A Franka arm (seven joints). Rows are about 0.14 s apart.
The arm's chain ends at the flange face. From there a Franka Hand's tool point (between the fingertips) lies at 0.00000 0.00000 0.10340 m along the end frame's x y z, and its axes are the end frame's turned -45 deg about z.
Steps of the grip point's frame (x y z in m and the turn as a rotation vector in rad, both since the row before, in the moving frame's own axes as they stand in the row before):
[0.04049, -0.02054, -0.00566, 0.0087, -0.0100, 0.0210]
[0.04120, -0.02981, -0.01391, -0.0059, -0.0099, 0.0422]
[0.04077, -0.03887, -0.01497, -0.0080, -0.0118, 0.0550]
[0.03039, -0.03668, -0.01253, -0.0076, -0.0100, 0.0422]
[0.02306, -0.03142, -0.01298, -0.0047, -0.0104, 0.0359]
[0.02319, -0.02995, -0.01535, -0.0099, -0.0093, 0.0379]
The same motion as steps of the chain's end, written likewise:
[0.01547, -0.04324, -0.00565, -0.0009, -0.0132, 0.0210]
[0.00837, -0.05136, -0.01390, -0.0112, -0.0028, 0.0422]
[0.00166, -0.05775, -0.01496, -0.0140, -0.0027, 0.0550]
[-0.00425, -0.04871, -0.01252, -0.0124, -0.0017, 0.0422]
[-0.00547, -0.03962, -0.01297, -0.0107, -0.0040, 0.0359]
[-0.00480, -0.03898, -0.01534, -0.0136, 0.0004, 0.0379]

